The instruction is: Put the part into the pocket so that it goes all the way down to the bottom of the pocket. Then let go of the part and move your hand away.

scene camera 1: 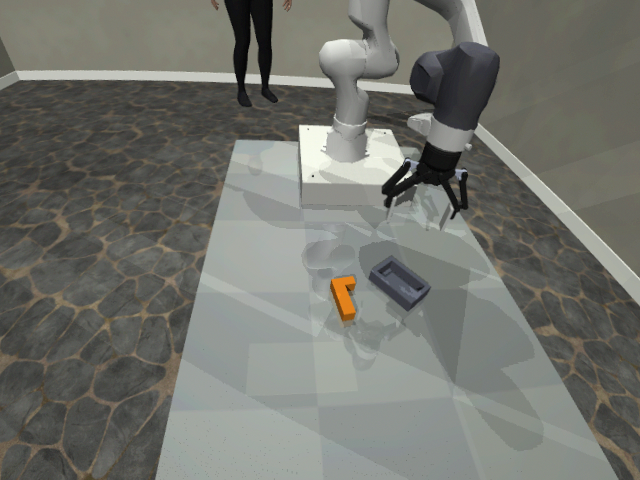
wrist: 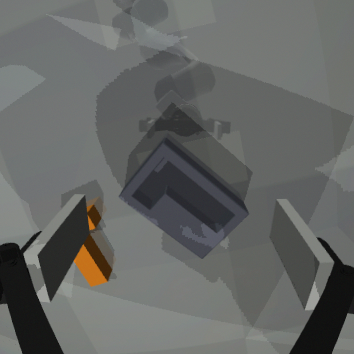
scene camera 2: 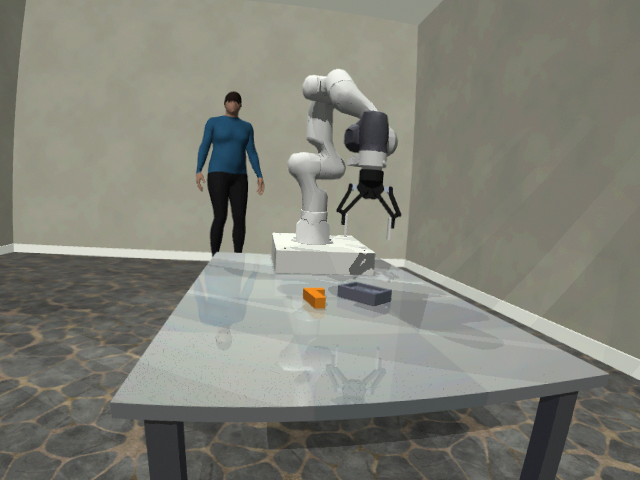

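Note:
The part, an orange L-shaped block (scene camera 1: 342,300) (scene camera 2: 314,298) (wrist: 93,266), lies flat on the table, left of the dark grey block in both scene views. The dark grey block (scene camera 1: 386,290) (scene camera 2: 361,295) (wrist: 186,225) sits on the table, turned at an angle. Its L-shaped pocket (wrist: 200,194) shows empty in the wrist view. My gripper (scene camera 1: 417,217) (scene camera 2: 367,228) (wrist: 179,216) is wide open and empty, high above the table on the robot-base side of the grey block. In the wrist view the left finger hides a portion of the orange part.
The white robot base (scene camera 1: 352,194) (scene camera 2: 323,260) stands at the far end of the table (scene camera 1: 248,439) (scene camera 2: 232,384). A person (scene camera 1: 251,46) (scene camera 2: 229,144) stands on the floor behind the table. A wall (scene camera 1: 578,129) (scene camera 2: 527,155) runs along the right side.

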